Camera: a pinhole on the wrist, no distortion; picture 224 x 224 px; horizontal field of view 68.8 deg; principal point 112.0 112.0 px. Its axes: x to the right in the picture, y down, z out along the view. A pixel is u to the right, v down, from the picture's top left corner.
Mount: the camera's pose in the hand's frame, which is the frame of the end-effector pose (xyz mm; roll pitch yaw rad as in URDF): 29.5 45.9 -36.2 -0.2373 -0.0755 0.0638
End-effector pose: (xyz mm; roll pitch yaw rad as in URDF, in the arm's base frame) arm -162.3 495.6 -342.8 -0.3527 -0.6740 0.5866
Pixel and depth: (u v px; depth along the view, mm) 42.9 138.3 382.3
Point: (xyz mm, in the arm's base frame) -542.6 576.9 -271.2
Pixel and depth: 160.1 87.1 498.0
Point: -430.0 623.1 63.8
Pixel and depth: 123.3 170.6 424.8
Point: -484.8 753.6 -162.1
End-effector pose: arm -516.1 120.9 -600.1 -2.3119 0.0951 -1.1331
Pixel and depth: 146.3 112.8 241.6
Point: -430.1 119.2 -818.8
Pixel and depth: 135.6 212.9 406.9
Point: -552.2 110.4 -1092.3
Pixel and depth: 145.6 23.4 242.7
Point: -324.9 155.3 -746.4
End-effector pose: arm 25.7 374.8 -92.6 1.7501 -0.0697 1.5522
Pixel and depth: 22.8 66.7 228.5
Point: 216.4 260.0 -105.8
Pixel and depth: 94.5 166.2 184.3
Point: 176.0 354.5 27.9
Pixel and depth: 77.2 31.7 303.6
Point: 302.3 320.7 -180.2
